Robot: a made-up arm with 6 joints.
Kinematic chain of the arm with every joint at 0, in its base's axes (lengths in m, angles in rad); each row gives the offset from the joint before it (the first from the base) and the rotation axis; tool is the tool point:
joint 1: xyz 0 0 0.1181 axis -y
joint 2: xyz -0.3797 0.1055 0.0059 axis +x
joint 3: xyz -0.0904 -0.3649 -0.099 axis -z
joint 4: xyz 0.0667 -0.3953 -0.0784 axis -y
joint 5: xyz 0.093 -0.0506 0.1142 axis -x
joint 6: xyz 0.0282 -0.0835 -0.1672 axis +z
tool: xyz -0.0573 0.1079 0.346
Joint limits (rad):
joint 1: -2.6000..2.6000
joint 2: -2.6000..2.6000
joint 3: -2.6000..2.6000
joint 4: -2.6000..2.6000
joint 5: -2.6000..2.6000
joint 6: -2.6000..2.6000
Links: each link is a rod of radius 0.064 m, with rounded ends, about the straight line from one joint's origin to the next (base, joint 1, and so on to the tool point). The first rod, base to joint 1, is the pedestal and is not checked.
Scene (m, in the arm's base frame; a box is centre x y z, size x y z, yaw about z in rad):
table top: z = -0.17
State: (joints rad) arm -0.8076 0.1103 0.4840 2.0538 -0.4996 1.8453
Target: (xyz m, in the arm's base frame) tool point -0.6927 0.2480 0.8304
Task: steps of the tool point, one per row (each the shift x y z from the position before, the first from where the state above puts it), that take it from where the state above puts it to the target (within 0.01 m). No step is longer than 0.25 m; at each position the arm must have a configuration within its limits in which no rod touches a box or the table.
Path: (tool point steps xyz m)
1: -0.1059 0.1851 0.1181
2: -0.0334 0.2198 0.1018
3: 0.0412 0.2293 0.0711
4: 0.1065 0.2130 0.0282
5: 0.1523 0.1749 -0.0221

